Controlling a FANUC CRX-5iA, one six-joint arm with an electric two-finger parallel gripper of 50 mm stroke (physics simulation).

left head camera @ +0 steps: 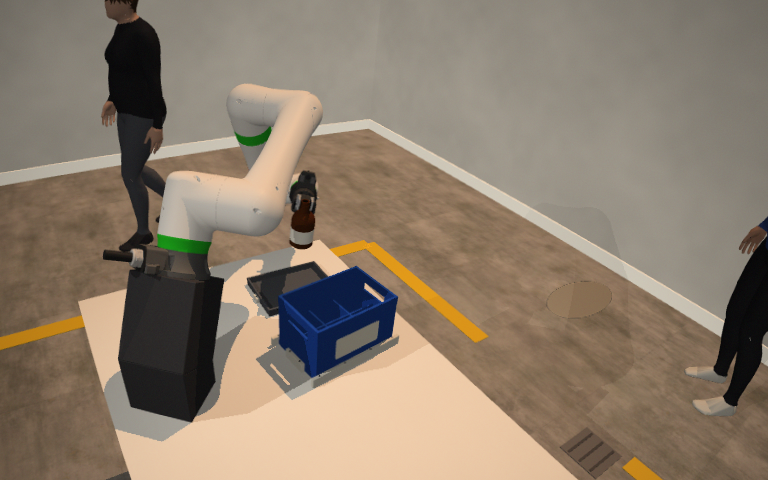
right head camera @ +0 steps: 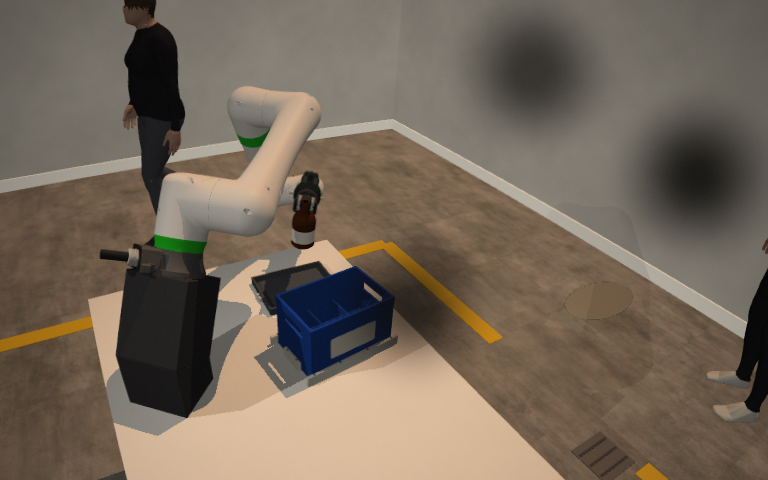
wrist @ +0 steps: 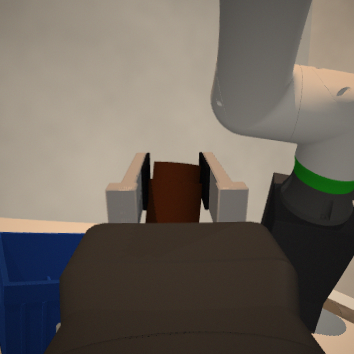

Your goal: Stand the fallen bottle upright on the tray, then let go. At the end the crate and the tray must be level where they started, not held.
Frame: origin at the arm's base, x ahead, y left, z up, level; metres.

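Seen in the pictures: gripper, fingertip midpoint: [left head camera: 305, 204] [right head camera: 305, 204] [wrist: 174, 169]; arm's base, origin of the base link: [left head camera: 179, 274] [right head camera: 175, 273] [wrist: 314, 200].
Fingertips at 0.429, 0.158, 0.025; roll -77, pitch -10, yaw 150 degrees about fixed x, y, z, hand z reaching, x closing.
Pixels of each thing's top centre, then the offset from my fingertips to it, as dx, dy, dz. "pt": a spot on its surface instead.
- brown bottle, middle of its top: [wrist: 187, 162] [left head camera: 303, 200] [right head camera: 303, 200] +0.002, +0.017, +0.005
- dark tray, surface spot: [left head camera: 262, 299] [right head camera: 264, 298] pt -0.147, -0.001, -0.303
- blue crate, middle of its top: [wrist: 90, 250] [left head camera: 338, 296] [right head camera: 335, 296] -0.033, -0.264, -0.153
A brown bottle [left head camera: 303, 220] [right head camera: 304, 220] [wrist: 174, 195] with a white label hangs neck up and near upright, its base in the air above the tray's back side. My gripper [left head camera: 305, 204] [right head camera: 306, 204] [wrist: 174, 169] is shut on the bottle's neck. The dark tray [left head camera: 262, 299] [right head camera: 265, 298] lies flat on the table, partly hidden behind the crate. The blue crate [left head camera: 351, 331] [right head camera: 348, 328] [wrist: 30, 310] stands level in front of the tray, on a low light-coloured base. The tray does not show in the wrist view.
The robot's black pedestal [left head camera: 164, 339] [right head camera: 161, 339] [wrist: 300, 250] stands left of the tray and crate. A person in black [left head camera: 135, 67] [right head camera: 152, 67] is on the floor behind the arm. Another person's legs [left head camera: 744, 339] [right head camera: 758, 345] show at the far right.
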